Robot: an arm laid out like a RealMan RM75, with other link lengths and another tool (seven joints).
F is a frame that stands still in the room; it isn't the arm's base.
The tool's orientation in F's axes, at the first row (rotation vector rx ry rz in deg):
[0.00, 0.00, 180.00]
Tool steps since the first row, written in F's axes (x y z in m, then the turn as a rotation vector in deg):
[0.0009, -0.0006, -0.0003, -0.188, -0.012, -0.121]
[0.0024, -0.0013, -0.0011, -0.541, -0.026, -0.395]
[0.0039, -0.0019, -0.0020, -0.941, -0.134, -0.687]
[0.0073, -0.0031, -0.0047, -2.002, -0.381, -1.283]
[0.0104, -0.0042, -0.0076, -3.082, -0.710, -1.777]
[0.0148, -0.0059, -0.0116, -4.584, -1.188, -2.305]
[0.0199, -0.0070, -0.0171, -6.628, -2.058, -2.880]
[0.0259, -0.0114, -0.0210, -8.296, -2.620, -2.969]
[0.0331, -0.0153, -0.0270, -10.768, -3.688, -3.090]
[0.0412, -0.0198, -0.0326, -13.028, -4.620, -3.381]
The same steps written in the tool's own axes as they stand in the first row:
[-0.0009, 0.0006, -0.0003, 0.188, 0.012, -0.121]
[-0.0024, 0.0013, -0.0011, 0.541, 0.026, -0.395]
[-0.0039, 0.0019, -0.0020, 0.941, 0.134, -0.687]
[-0.0073, 0.0031, -0.0047, 2.002, 0.381, -1.283]
[-0.0104, 0.0042, -0.0076, 3.082, 0.710, -1.777]
[-0.0148, 0.0059, -0.0116, 4.584, 1.188, -2.305]
[-0.0199, 0.0070, -0.0171, 6.628, 2.058, -2.880]
[-0.0259, 0.0114, -0.0210, 8.296, 2.620, -2.969]
[-0.0331, 0.0153, -0.0270, 10.768, 3.688, -3.090]
[-0.0412, 0.0198, -0.0326, 13.028, 4.620, -3.381]

